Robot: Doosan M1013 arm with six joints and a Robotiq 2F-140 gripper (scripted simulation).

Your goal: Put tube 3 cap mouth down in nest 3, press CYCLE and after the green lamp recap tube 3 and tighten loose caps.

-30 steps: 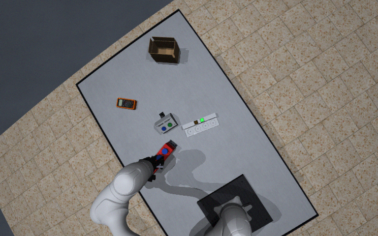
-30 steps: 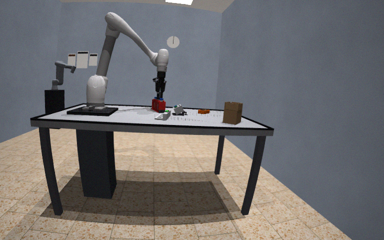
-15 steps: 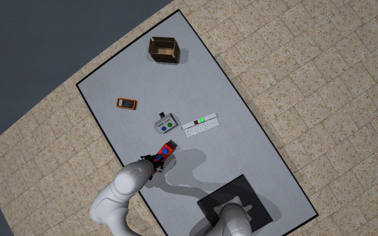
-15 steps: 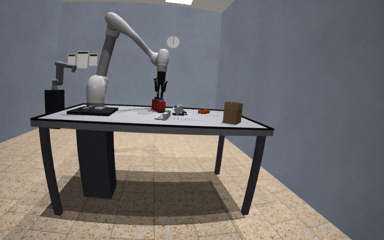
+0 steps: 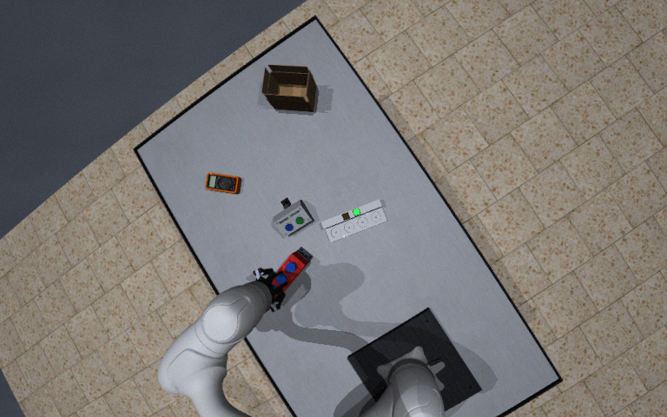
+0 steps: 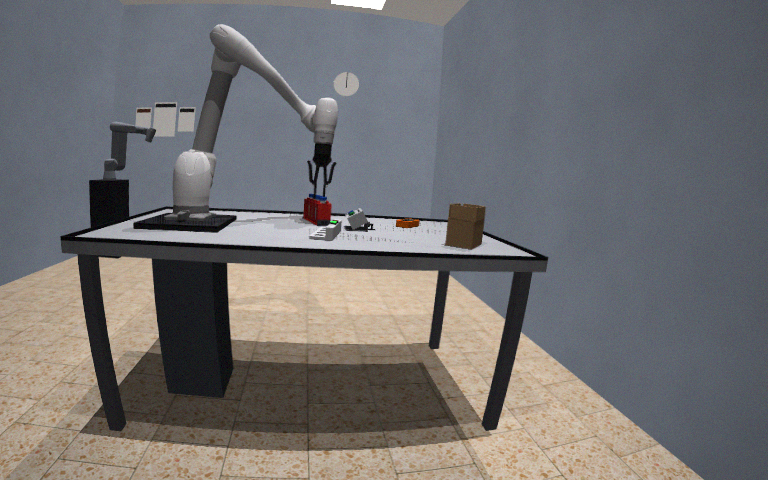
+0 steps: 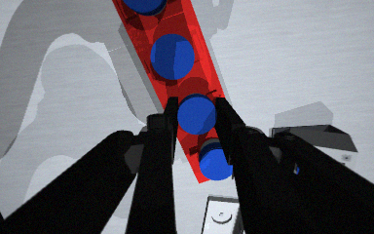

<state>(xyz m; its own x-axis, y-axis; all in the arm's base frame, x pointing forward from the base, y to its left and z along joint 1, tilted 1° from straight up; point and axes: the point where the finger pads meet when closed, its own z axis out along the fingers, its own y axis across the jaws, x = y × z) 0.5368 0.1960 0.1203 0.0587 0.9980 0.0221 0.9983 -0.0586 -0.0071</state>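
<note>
My hand is 3 cm above the blue cap. Round my hand: key housing: 16 cm ahead, 12 cm to the right, 9 cm below; green ready key: 14 cm to the right, 14 cm ahead, 7 cm below; blue cycle key: 14 cm ahead, 10 cm to the right, 7 cm below.
</note>
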